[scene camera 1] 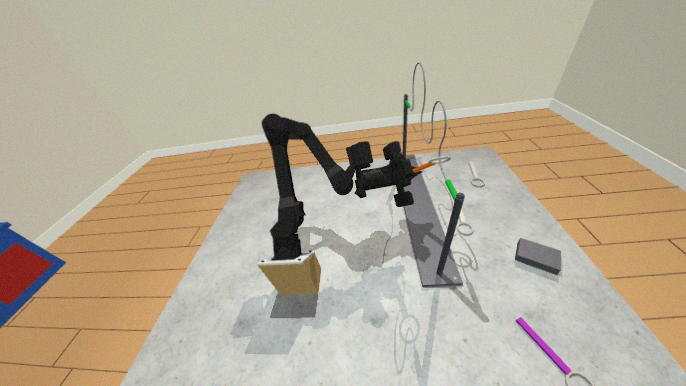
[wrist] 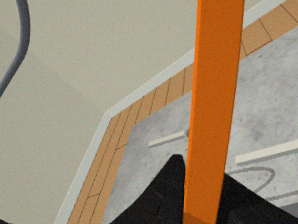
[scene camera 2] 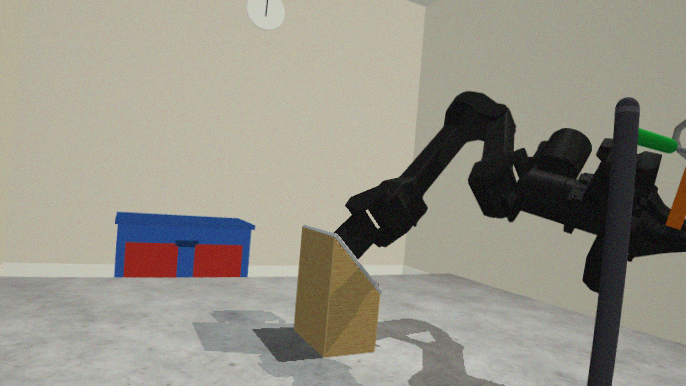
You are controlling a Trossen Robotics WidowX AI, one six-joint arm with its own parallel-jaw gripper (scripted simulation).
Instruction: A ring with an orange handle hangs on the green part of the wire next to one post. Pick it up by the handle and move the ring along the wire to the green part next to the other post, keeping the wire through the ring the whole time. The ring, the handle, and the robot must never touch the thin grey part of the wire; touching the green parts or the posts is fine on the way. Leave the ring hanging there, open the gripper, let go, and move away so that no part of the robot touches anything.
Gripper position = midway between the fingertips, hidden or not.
Note:
In view: my gripper point(scene camera 1: 421, 170), a grey block point(scene camera 1: 540, 256) and a dark grey base strip point(scene camera 1: 437, 267).
My gripper also shows in the wrist view point(wrist: 184, 163). The wrist view misses the grey block: it is out of frame. Scene camera 2 does not show the grey block: it is out of frame.

